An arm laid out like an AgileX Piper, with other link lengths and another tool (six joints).
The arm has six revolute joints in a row. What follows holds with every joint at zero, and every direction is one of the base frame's. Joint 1 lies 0.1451 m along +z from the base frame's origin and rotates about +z. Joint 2 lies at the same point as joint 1 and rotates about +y. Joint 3 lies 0.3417 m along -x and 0.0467 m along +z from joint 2 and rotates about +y. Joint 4 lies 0.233 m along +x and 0.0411 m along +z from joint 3 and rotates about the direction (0.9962, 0, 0.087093). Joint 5 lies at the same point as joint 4 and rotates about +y. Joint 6 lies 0.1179 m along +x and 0.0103 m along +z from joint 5 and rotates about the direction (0.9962, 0, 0.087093). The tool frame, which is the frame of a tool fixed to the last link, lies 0.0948 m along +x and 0.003 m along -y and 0.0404 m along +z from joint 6; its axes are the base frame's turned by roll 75.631, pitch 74.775 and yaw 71.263 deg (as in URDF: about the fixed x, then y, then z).
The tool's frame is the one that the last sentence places.
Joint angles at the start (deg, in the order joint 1, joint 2, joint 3, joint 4, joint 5, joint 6):
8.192, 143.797, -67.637, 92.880, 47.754, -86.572
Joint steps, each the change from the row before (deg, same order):
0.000, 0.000, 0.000, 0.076, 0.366, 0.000
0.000, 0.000, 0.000, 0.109, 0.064, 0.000
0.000, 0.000, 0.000, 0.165, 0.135, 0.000
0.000, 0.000, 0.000, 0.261, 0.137, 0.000
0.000, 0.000, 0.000, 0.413, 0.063, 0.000
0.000, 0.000, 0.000, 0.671, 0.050, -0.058
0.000, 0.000, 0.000, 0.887, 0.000, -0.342
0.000, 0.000, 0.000, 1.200, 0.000, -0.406
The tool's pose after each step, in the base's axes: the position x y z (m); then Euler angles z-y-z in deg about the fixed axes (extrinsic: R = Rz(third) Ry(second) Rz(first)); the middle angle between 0 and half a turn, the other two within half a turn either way. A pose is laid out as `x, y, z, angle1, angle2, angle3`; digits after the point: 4 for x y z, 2 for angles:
0.4573, 0.2234, -0.0344, 83.08, 133.24, 78.71
0.4575, 0.2235, -0.0342, 83.12, 133.15, 78.66
0.4578, 0.2238, -0.0336, 83.19, 132.98, 78.59
0.4584, 0.2240, -0.0331, 83.28, 132.77, 78.45
0.4594, 0.2240, -0.0325, 83.36, 132.59, 78.14
0.4611, 0.2239, -0.0318, 83.42, 132.34, 77.59
0.4634, 0.2237, -0.0308, 83.19, 132.07, 76.81
0.4666, 0.2232, -0.0296, 82.95, 131.71, 75.75

